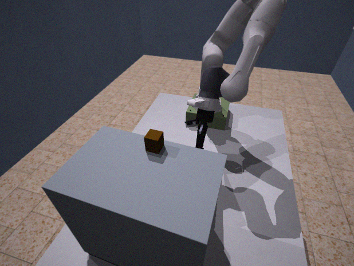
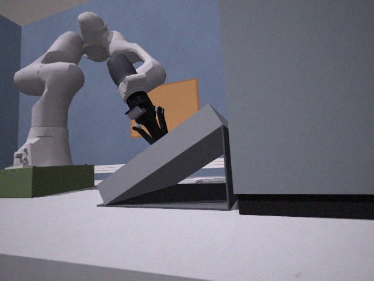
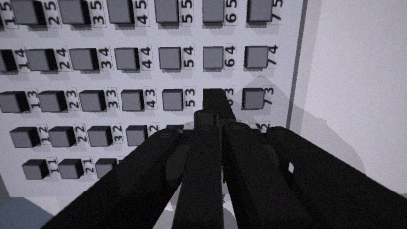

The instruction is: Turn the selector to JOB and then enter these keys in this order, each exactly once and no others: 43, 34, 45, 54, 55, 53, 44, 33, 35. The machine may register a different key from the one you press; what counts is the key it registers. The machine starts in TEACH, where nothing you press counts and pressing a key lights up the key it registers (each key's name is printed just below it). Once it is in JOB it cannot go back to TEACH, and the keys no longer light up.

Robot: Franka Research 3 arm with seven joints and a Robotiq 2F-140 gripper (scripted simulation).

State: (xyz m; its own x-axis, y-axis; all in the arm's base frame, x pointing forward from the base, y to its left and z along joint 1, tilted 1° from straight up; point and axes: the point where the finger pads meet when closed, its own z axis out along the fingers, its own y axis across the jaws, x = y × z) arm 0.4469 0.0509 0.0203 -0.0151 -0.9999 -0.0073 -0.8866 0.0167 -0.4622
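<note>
Right now my hand is 2 cm short of the key 64, 4 cm to the left of it and 4 cm above it. Also, from my hand: key 73: 1 cm behind, 5 cm below; then key 53: 5 cm ahead, 2 cm below; then key 62: 2 cm ahead, 3 cm to the left, 4 cm below.
</note>
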